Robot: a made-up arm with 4 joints.
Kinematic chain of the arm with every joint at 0, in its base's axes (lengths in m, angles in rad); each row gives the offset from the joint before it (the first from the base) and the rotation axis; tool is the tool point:
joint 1: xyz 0 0 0.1 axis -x
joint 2: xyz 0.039 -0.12 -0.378 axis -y
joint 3: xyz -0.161 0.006 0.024 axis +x
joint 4: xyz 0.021 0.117 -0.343 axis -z
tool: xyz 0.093 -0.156 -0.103
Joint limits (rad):
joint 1: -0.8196..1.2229
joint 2: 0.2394..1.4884
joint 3: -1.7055..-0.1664
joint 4: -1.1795..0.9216
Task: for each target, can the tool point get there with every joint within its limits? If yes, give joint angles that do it. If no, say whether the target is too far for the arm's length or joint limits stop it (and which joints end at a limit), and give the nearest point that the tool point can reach.
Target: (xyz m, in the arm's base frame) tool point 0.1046 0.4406 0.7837
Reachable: no: joint limits stop it (at a limit: joint 1, joint 2, joint 3) | nearest point -0.0573 -0.4364 0.5261 | short by 0.928 m
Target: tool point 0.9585 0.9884 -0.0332
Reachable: no: too far | nearest point 0.4379 0.3827 -0.3208 | short by 0.849 m
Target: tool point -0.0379 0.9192 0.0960
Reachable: no: joint limits stop it (at a limit: joint 1, joint 2, joint 3, joint 4) | nearest point 0.1818 0.5499 -0.4769 | short by 0.716 m
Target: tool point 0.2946 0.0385 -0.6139
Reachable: yes | joints -0.5811 0.7547 -0.6591 -0.5631
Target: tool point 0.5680 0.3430 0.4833
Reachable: no: joint limits stop it (at a limit: joint 1, joint 2, joint 3, joint 4) | nearest point 0.4804 0.2422 -0.1896 | short by 0.686 m
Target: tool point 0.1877 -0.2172 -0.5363
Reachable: yes | joints -0.5615 1.3471 -1.1340 -0.2535
